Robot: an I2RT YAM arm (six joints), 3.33 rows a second.
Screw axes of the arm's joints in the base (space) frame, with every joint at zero. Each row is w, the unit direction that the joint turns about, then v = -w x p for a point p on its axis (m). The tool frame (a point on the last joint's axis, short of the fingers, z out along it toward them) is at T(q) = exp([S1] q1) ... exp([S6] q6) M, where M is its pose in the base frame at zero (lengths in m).
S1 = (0, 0, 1, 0, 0, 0)
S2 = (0, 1, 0, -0.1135, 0, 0.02)
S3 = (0, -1, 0, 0.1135, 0, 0.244)
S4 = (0, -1, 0, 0.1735, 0, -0.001)
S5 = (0, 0, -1, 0, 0.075, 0)
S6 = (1, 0, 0, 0, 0.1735, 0)
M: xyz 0.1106 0 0.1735 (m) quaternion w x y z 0.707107 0 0.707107 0
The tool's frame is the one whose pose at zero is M.
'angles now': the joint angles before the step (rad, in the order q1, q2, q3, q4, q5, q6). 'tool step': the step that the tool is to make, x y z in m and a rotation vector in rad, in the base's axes. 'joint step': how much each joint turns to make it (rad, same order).
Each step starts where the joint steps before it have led.
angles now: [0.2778, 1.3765, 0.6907, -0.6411, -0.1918, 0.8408]
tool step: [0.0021, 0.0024, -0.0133, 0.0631, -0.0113, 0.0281]
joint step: [-0.0021, 0.0329, -0.0387, 0.0964, -0.0634, -0.0150]
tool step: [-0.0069, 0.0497, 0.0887, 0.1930, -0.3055, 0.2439]
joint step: [0.1982, -0.1945, 0.1643, -0.0087, -0.0812, -0.0147]
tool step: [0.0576, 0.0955, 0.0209, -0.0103, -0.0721, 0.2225]
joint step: [0.1741, 0.3814, 0.3913, 0.0226, 0.0091, -0.0707]
